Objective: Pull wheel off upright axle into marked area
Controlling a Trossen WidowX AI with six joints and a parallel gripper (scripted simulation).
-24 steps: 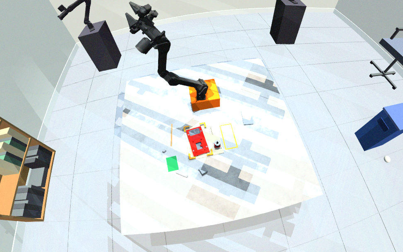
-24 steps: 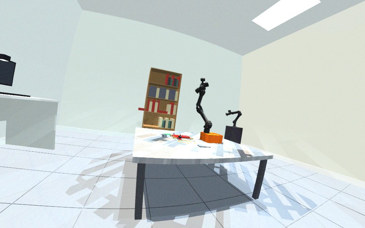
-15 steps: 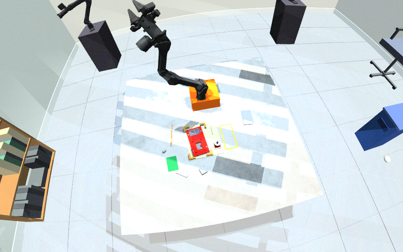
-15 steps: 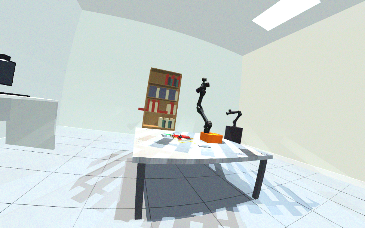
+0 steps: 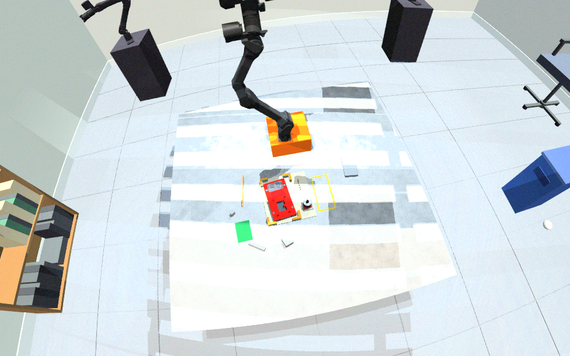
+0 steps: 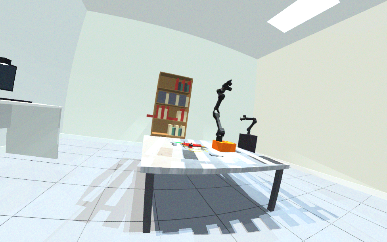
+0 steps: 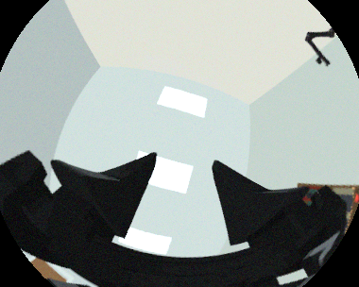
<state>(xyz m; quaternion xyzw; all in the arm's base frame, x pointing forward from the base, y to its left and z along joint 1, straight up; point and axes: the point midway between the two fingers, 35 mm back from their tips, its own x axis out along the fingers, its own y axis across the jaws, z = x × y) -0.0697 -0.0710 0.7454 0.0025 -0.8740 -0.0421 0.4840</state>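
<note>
My gripper tip is now 440 mm short of the dark wheel, 150 mm to the right of it and 830 mm above it. Also, from my gripper tip: thin stick: 330 mm ahead, 160 mm to the right, 870 mm below; green card: 540 mm ahead, 150 mm to the right, 870 mm below.
</note>
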